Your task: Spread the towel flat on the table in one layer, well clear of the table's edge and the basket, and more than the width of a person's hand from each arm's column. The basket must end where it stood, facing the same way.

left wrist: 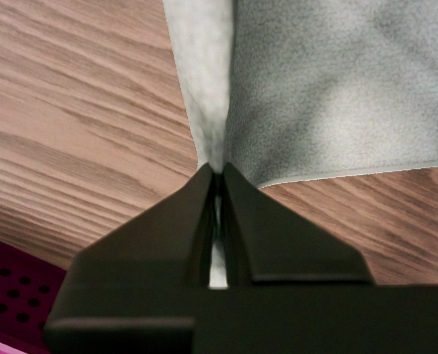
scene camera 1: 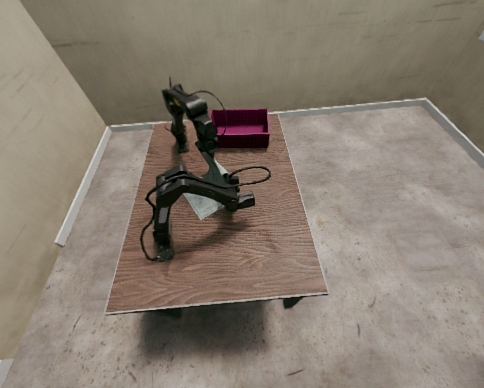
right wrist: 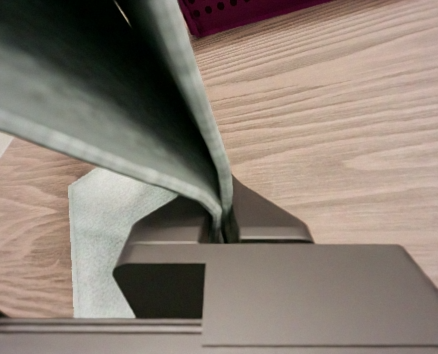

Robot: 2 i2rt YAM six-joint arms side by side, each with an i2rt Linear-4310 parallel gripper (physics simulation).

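The pale grey-green towel (scene camera 1: 202, 206) (left wrist: 325, 110) (right wrist: 97, 245) is partly raised between the two arms, and part of it lies low over the table. My left gripper (scene camera 1: 205, 152) (left wrist: 217, 176) is shut on the towel near a corner; folded cloth runs up from its fingertips in the left wrist view. My right gripper (right wrist: 219, 176) is shut on the towel's edge; two hemmed edges meet between its fingers, with a dark hollow fold between them. In the scene view its fingers are hard to make out. The magenta basket (scene camera 1: 243, 140) (left wrist: 30, 295) (right wrist: 225, 16) stands upright at the table's far end.
The wooden table (scene camera 1: 250, 260) has a pale edge all round. The left arm's column (scene camera 1: 181, 142) stands at the far left, beside the basket. The right arm's column (scene camera 1: 162, 240) stands nearer, by the left edge. The right forearm crosses above the towel and hides part of it.
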